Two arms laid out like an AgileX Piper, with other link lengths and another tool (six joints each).
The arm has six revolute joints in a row. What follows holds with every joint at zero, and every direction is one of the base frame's. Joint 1 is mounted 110.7 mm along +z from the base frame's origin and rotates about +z. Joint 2 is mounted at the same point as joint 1 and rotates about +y. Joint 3 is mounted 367.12 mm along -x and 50.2 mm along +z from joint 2 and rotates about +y. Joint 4 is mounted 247.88 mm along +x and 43.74 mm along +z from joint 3 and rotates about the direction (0.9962, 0, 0.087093). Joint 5 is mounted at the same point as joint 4 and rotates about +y. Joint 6 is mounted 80.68 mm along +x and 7.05 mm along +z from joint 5 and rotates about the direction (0.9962, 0, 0.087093). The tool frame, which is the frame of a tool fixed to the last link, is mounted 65.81 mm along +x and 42 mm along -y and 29.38 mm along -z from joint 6; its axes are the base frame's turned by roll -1.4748, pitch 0.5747 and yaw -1.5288 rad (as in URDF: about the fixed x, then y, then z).
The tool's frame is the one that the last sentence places.
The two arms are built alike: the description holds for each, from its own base.
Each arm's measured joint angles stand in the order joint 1, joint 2, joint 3, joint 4, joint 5, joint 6.
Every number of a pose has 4 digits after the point. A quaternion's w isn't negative.
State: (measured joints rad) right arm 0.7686 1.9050 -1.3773 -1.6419 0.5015 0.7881; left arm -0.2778 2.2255 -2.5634 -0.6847 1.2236 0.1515
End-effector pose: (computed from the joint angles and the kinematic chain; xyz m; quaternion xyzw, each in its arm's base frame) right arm 0.4404 0.2640 0.3232 -0.7439 0.3397 -0.4582 0.3482; left arm 0.4766 -0.2633 0.4146 -0.2280 0.8423 -0.4741 0.1170
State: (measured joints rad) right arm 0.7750 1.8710 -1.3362 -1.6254 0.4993 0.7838; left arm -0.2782 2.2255 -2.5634 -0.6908 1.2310 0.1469
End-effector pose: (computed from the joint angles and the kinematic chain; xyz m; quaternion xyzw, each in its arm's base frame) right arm 0.4296 0.2580 0.3247 -0.7474 0.3419 -0.4516 0.3471; left arm 0.4751 -0.2639 0.4150 -0.2286 0.8425 -0.4749 0.1112
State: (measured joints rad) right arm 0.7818 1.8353 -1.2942 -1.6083 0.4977 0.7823; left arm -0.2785 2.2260 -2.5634 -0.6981 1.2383 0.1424
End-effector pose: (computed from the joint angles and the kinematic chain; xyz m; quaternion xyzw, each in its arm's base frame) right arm 0.4183 0.2514 0.3262 -0.7501 0.3454 -0.4446 0.3469; left arm 0.4738 -0.2645 0.4153 -0.2291 0.8426 -0.4760 0.1050
